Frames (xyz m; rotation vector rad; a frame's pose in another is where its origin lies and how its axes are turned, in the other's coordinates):
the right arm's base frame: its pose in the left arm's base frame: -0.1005 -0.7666 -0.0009 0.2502 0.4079 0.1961
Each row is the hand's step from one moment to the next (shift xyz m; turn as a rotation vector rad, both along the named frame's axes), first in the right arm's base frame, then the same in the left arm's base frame.
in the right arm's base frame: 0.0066 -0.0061 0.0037 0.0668 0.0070 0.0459
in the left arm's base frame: 0.0083 -0.0050 -0.0008 0.0781 0.0133 0.0183
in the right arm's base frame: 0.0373 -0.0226 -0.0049 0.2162 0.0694 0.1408
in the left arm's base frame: 0.0346 -0.0116 -0.0243 0.2433 0.0891 0.0652
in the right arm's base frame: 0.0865 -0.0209 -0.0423 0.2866 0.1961 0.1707
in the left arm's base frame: 0.0632 0.0091 -0.0750 0.3016 0.2203 0.1013
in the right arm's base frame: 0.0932 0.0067 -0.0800 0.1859 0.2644 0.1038
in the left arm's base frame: 0.0498 0.0445 -0.1033 0.1739 0.2747 0.0977
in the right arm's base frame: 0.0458 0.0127 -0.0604 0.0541 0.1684 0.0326
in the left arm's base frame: 0.0145 0.0350 -0.0669 0.0390 0.1664 0.0560
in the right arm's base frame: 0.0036 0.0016 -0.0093 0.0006 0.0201 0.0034
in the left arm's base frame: -0.0008 0.0042 -0.0091 -0.0008 0.0186 0.0084
